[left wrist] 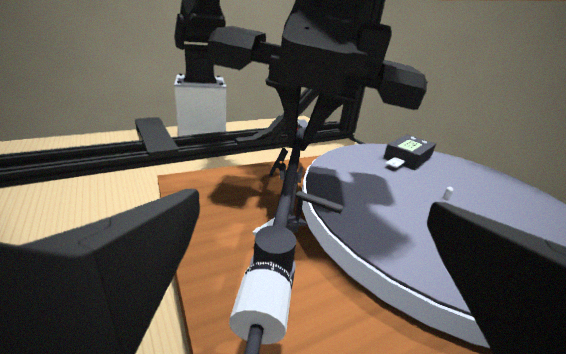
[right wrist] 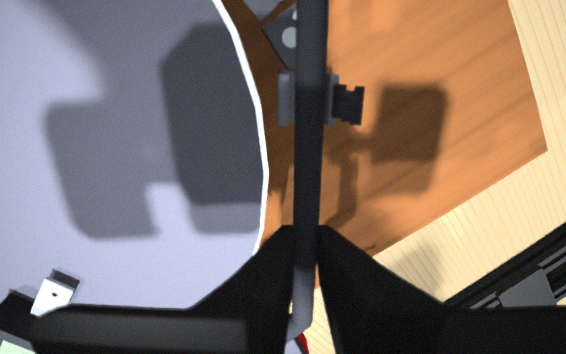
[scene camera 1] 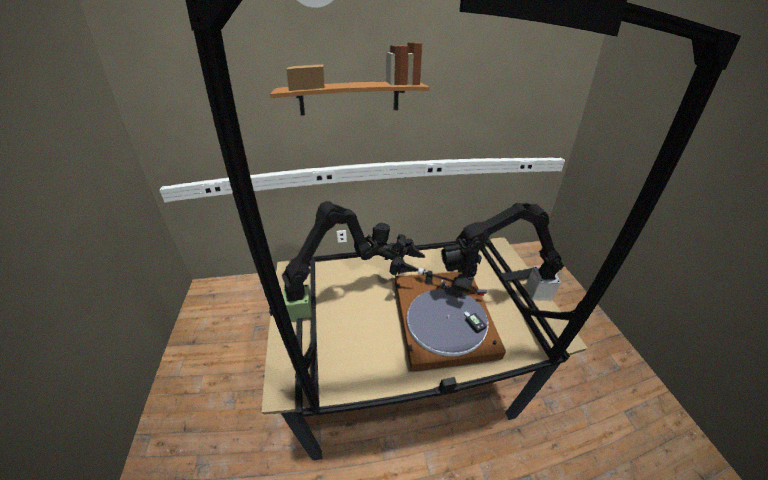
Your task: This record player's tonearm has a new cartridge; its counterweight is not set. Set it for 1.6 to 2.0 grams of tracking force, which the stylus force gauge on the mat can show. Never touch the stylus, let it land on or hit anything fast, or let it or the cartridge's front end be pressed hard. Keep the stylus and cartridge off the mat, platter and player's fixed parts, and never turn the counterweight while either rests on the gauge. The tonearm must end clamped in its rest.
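Frame: origin at the left arm's base, x ahead, y left, z up, level; centimetres.
Seen in the pictures: left gripper, fingertip midpoint: [left wrist: 314,206] [scene camera 1: 421,263]; right gripper, fingertip midpoint: [left wrist: 296,148] [right wrist: 304,236]; left arm's base, origin of the base link: [scene camera 1: 295,294]; right arm's base, origin of the base link: [left wrist: 200,79] [scene camera 1: 546,274].
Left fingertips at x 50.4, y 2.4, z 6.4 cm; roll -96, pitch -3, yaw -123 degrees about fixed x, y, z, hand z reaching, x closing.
Pixels of each thing's top centre, then the offset from my left fingertips to it. Level surfaces: height alone.
- platter, middle of its top: [left wrist: 445,198] [scene camera 1: 448,317] dx +4.5, dy -22.3, dz -8.0 cm
- cartridge, middle of its top: [right wrist: 290,350] dx +20.6, dy -14.9, dz -5.5 cm
- white counterweight, middle of its top: [left wrist: 264,282] [scene camera 1: 422,269] dx +0.9, dy +1.3, dz -4.5 cm
- gauge, middle of its top: [left wrist: 409,145] [scene camera 1: 474,318] dx +12.8, dy -26.3, dz -5.9 cm
- table, its level: dz -17.1 cm
- spindle, middle of its top: [left wrist: 449,189] dx +4.5, dy -22.3, dz -7.0 cm
The tonearm [scene camera 1: 439,276] [left wrist: 286,202] [right wrist: 309,150] runs beside the platter [scene camera 1: 441,333] [left wrist: 500,187] [right wrist: 125,272]. In the right wrist view its tube passes over the rest [right wrist: 285,100], whose dark clip is at the right; whether they touch is unclear. My right gripper [scene camera 1: 462,287] [left wrist: 296,148] [right wrist: 304,236] is shut on the tube near the front end. A red part of the cartridge [right wrist: 303,344] shows; the stylus is hidden. My left gripper [scene camera 1: 422,263] [left wrist: 314,206] is open, its fingers apart beyond the white counterweight [scene camera 1: 421,271] [left wrist: 262,300]. The gauge [scene camera 1: 475,322] [left wrist: 411,151] lies on the mat, its digits unreadable.
The wooden player base [scene camera 1: 421,361] [left wrist: 215,300] [right wrist: 480,100] stands on the table [scene camera 1: 356,339]. A spindle [left wrist: 448,193] stands up from the platter. Black frame rails [left wrist: 90,160] run behind the player in the left wrist view. The right arm stands over the tonearm's front.
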